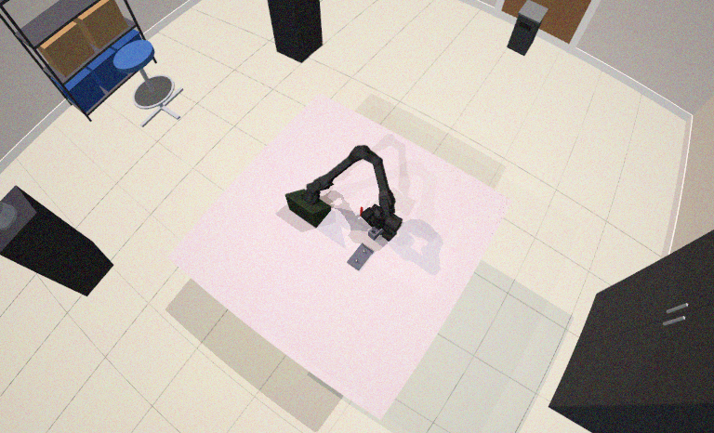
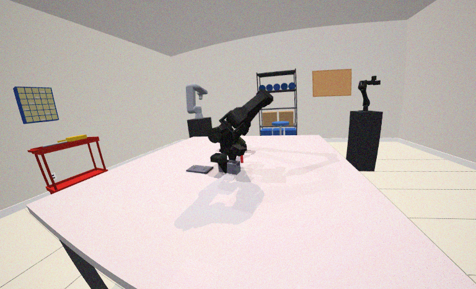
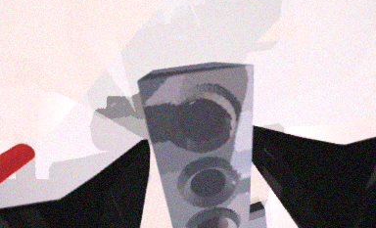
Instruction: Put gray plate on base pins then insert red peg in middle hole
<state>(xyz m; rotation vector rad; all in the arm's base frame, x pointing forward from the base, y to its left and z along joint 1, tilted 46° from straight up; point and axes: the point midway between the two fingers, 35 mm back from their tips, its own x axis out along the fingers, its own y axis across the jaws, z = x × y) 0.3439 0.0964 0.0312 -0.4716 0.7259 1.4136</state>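
Right now the red peg is 12 cm behind my gripper tip, 3 cm to the left of it and 3 cm above it. From my gripper tip the other things lie so: gray plate 3 cm above.
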